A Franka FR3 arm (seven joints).
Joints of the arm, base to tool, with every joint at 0 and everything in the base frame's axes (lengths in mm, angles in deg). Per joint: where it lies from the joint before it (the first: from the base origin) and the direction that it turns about. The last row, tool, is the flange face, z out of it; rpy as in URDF.
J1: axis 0 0 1 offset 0 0 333
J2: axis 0 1 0 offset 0 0 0
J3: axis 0 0 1 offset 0 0 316
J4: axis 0 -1 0 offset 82.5 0 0
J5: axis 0 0 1 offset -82.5 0 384
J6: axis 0 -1 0 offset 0 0 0
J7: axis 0 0 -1 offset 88 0 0
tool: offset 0 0 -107 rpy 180 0 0
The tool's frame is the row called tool.
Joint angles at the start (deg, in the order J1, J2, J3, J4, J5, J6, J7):
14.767, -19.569, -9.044, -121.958, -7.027, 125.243, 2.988
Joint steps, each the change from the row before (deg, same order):
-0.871, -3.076, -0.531, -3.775, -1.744, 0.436, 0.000
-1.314, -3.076, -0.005, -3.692, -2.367, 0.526, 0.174
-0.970, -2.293, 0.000, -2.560, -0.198, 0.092, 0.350
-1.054, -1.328, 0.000, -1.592, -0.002, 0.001, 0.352
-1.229, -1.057, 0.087, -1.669, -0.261, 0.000, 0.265
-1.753, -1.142, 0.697, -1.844, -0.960, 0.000, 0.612
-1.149, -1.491, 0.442, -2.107, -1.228, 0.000, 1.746
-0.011, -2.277, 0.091, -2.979, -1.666, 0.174, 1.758
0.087, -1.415, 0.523, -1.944, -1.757, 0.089, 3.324
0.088, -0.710, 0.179, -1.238, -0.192, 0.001, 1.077
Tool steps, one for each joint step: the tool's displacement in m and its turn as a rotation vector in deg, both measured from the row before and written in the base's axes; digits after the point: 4 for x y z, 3 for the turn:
-0.0165, -0.0151, -0.0079, -1.056, 0.196, -0.722
-0.0168, -0.0130, -0.0075, -1.742, -0.068, -0.615
-0.0128, -0.0082, -0.0052, 0.276, 0.177, -1.041
-0.0077, -0.0081, -0.0043, 0.313, 0.257, -1.251
-0.0070, -0.0082, -0.0071, -0.062, 0.582, -1.194
-0.0079, -0.0070, -0.0076, -0.910, 0.570, -1.317
-0.0095, -0.0046, -0.0077, -0.612, 0.375, -1.891
-0.0131, 0.0010, -0.0101, -0.755, 0.273, -0.822
-0.0081, 0.0044, -0.0069, -0.694, -0.133, -1.880
-0.0047, 0.0024, -0.0061, 0.140, 0.334, -0.611

